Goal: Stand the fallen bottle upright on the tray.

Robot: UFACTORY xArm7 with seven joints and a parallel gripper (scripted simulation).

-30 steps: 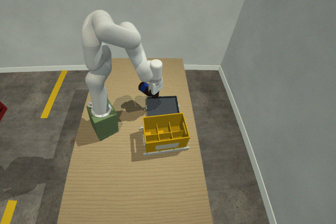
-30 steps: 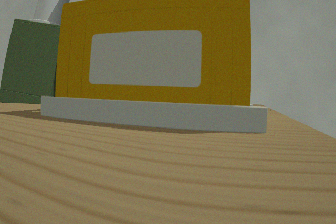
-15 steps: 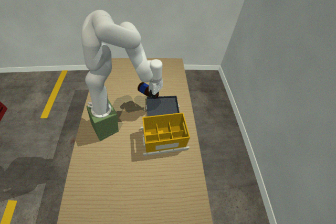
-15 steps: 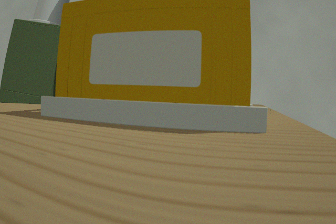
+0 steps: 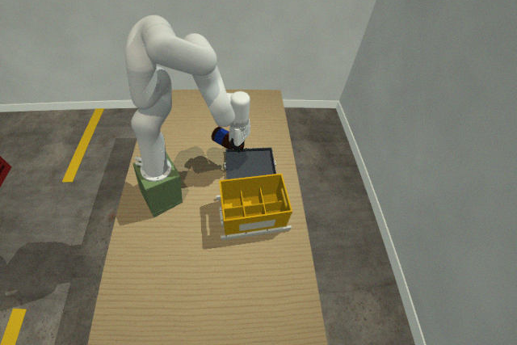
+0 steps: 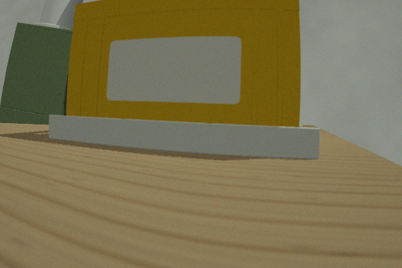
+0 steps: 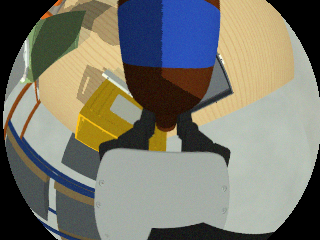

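Now: hand 5 cm past the bottle and 2 cm to the right of it. The rest, counted from my hand: dark grey tray 5 cm ahead, 5 cm to the left, 19 cm below; crate 11 cm ahead, 22 cm to the right, 12 cm below.
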